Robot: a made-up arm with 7 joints.
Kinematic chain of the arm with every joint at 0, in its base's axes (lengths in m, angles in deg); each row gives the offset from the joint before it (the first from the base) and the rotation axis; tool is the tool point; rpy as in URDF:
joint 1: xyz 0 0 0 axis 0.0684 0.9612 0.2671
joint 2: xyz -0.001 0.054 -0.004 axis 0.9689 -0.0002 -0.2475
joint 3: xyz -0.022 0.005 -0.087 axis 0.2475 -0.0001 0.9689
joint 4: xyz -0.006 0 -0.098 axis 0.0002 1 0
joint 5: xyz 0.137 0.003 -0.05 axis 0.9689 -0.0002 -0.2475
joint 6: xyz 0.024 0 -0.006 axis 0.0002 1 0
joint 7: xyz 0.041 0 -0.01 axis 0.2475 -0.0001 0.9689
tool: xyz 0 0 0 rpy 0 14.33 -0.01
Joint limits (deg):
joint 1: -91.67..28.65
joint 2: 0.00..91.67
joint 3: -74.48..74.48
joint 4: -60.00..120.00
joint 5: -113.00..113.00
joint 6: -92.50..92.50
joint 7: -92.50..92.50
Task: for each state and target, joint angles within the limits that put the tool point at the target. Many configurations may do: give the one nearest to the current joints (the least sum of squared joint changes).
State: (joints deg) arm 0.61 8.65 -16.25 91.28 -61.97 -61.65 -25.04
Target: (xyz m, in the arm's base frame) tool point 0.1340 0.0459 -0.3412
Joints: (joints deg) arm -18.78 0.00 -19.86 65.57 -56.32 -78.82 -25.04
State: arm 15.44 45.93 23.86 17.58 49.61 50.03 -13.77
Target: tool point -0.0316 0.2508 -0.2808
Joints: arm 26.46 24.76 11.74 17.84 48.38 50.84 -13.77
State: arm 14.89 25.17 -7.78 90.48 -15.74 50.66 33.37
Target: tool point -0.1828 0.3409 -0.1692
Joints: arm 14.81 50.33 -11.48 97.95 -13.45 54.91 33.37
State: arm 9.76 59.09 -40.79 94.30 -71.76 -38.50 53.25
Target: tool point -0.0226 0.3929 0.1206
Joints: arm 20.11 91.67 -35.99 120.00 -86.09 -57.53 53.25
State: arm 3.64 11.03 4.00 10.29 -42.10 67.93 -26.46
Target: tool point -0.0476 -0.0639 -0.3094
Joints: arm 22.28 0.00 -36.72 15.68 -46.73 67.36 -26.46
